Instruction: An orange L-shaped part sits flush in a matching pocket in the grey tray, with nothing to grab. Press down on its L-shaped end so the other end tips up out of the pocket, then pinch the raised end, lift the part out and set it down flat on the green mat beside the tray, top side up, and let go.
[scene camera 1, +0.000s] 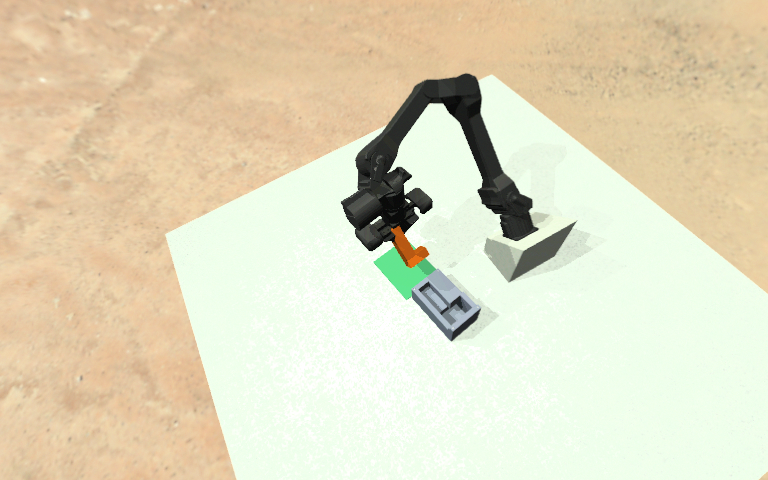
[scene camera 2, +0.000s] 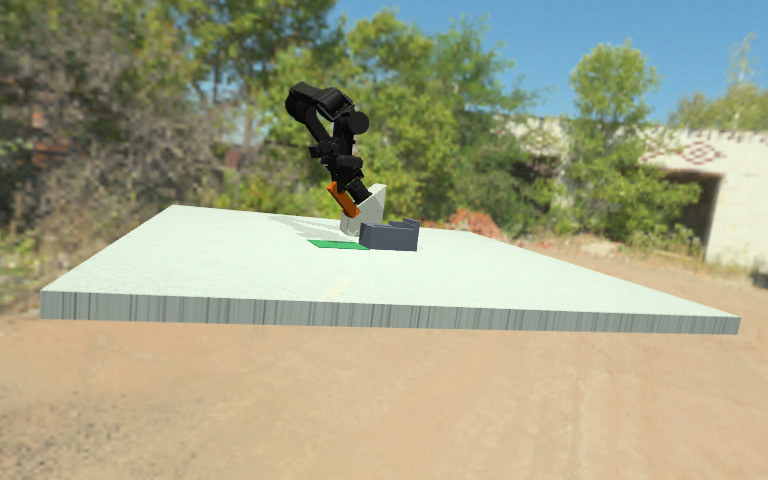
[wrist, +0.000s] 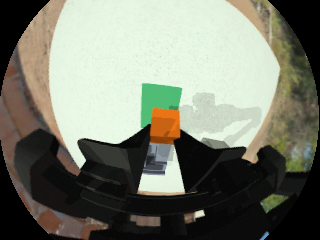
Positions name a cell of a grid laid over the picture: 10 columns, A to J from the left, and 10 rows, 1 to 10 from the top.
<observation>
My gripper (scene camera 1: F5) holds an orange L-shaped part (scene camera 1: F6). Also in view: a green mat (scene camera 1: F6).
The orange L-shaped part is seen too in the wrist view (wrist: F6). My gripper shows as well in scene camera 2 (scene camera 2: E5) and in the wrist view (wrist: F6). The green mat is seen too in the wrist view (wrist: E5).
</observation>
